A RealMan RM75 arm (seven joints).
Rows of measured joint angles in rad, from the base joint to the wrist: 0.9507, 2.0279, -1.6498, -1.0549, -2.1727, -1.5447, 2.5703; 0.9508, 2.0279, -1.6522, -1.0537, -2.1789, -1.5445, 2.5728; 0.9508, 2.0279, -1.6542, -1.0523, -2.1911, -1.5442, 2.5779; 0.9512, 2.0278, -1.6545, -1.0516, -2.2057, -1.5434, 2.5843; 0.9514, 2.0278, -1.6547, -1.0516, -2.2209, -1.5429, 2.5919; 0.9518, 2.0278, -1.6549, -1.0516, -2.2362, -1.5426, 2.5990; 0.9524, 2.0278, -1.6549, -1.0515, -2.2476, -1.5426, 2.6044; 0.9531, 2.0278, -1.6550, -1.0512, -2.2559, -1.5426, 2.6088; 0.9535, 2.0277, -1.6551, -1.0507, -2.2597, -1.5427, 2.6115; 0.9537, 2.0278, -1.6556, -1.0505, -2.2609, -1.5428, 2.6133; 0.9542, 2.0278, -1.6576, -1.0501, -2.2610, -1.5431, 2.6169; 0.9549, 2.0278, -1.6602, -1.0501, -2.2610, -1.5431, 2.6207; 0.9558, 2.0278, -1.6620, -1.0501, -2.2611, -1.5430, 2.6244; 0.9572, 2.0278, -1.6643, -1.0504, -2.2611, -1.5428, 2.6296; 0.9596, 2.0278, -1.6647, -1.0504, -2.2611, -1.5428, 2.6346
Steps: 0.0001, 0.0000, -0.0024, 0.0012, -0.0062, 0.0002, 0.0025; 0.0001, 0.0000, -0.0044, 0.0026, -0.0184, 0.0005, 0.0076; 0.0005, -0.0001, -0.0047, 0.0033, -0.0330, 0.0013, 0.0140; 0.0007, -0.0001, -0.0049, 0.0033, -0.0482, 0.0018, 0.0216; 0.0011, -0.0001, -0.0051, 0.0033, -0.0635, 0.0021, 0.0287; 0.0017, -0.0001, -0.0051, 0.0034, -0.0749, 0.0021, 0.0341; 0.0024, -0.0001, -0.0052, 0.0037, -0.0832, 0.0021, 0.0385; 0.0028, -0.0002, -0.0053, 0.0042, -0.0870, 0.0020, 0.0412; 0.0030, -0.0001, -0.0058, 0.0044, -0.0882, 0.0019, 0.0430; 0.0035, -0.0001, -0.0078, 0.0048, -0.0883, 0.0016, 0.0466; 0.0042, -0.0001, -0.0104, 0.0048, -0.0883, 0.0016, 0.0504; 0.0051, -0.0001, -0.0122, 0.0048, -0.0884, 0.0017, 0.0541; 0.0065, -0.0001, -0.0145, 0.0045, -0.0884, 0.0019, 0.0593; 0.0089, -0.0001, -0.0149, 0.0045, -0.0884, 0.0019, 0.0643
